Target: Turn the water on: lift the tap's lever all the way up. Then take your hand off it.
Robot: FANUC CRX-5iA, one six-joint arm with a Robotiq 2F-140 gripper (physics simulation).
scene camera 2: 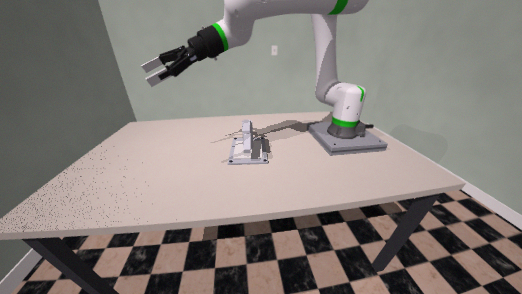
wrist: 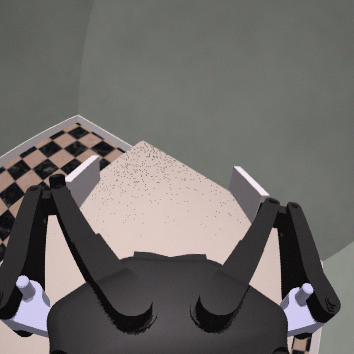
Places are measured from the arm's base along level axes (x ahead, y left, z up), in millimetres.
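Pixels of known places: gripper, fingertip midpoint: (scene camera 2: 145, 75) (wrist: 165, 172); arm's base, link origin: (scene camera 2: 341, 133).
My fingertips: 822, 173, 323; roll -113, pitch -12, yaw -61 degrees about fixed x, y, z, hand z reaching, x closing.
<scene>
Ahead of a thing's pixels: the offset from my fingertips to its top centre, as dx, dy, dz. "spot": to the spot under its first point. Level surfaces: height alone.
The tap @[spot: -320, -65, -273] (scene camera 2: 247, 137) is a small light-grey upright fixture on a flat base plate @[-322, -114, -353] (scene camera 2: 248, 162) near the middle of the table. A small block shows at its top; the lever's angle is too small to make out. The tap does not show in the wrist view. My gripper (scene camera 2: 148, 75) (wrist: 165, 172) is open, with its two grey finger pads wide apart and no object between them. It hangs high above the table, well up and to the left of the tap in the scene view, and touches nothing.
The light table @[dz -365] (scene camera 2: 165, 190) (wrist: 165, 220) carries the tap. The arm's grey mounting plate (scene camera 2: 350, 146) stands at the back right, to the right of the tap. Walls rise behind and to the left. A chequered floor (scene camera 2: 295, 260) (wrist: 50, 150) lies below.
</scene>
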